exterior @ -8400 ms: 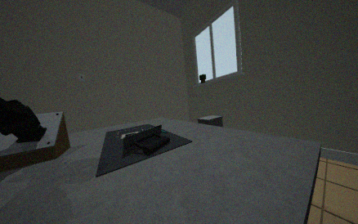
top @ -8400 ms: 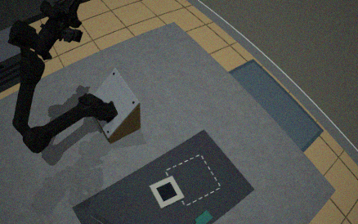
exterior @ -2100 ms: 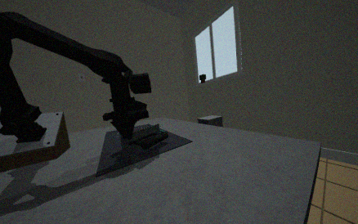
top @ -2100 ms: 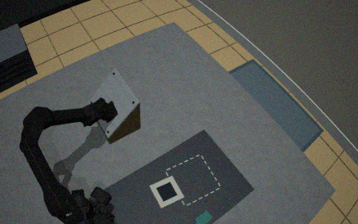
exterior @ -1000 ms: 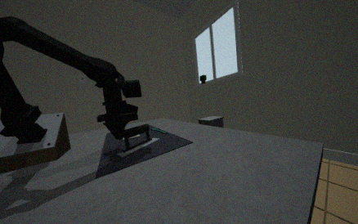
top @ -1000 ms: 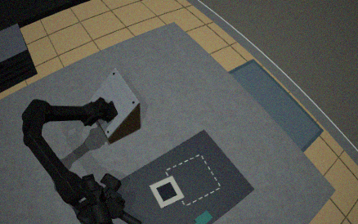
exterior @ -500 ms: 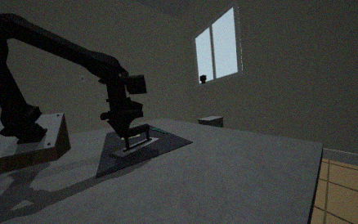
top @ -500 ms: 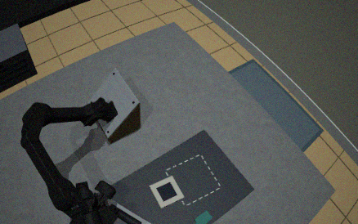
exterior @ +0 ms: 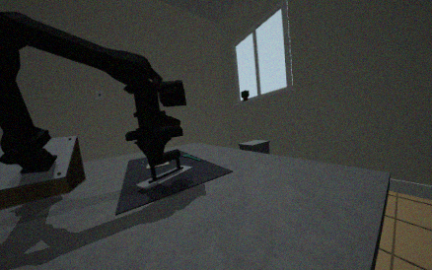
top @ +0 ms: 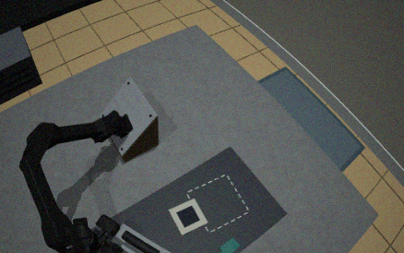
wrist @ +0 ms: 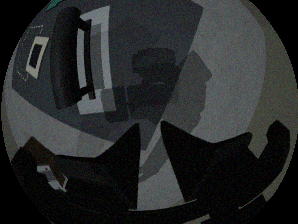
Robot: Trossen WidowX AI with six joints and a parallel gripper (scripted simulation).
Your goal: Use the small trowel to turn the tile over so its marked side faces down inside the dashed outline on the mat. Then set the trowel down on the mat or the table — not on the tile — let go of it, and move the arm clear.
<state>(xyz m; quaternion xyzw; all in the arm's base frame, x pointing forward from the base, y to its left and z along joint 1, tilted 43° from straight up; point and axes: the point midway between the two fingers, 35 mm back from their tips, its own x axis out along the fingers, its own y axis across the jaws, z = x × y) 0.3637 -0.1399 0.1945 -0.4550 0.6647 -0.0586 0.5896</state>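
Right now the trowel is 11 cm to the left of my gripper tip, 4 cm below it and 1 cm ahead of it. From my gripper tip the other things lie so: dark mat (29 cm to the left, 10 cm below, 3 cm ahead); small teal piece (33 cm to the left, 16 cm ahead, 8 cm below); tile (31 cm to the left, 8 cm below, 1 cm behind).
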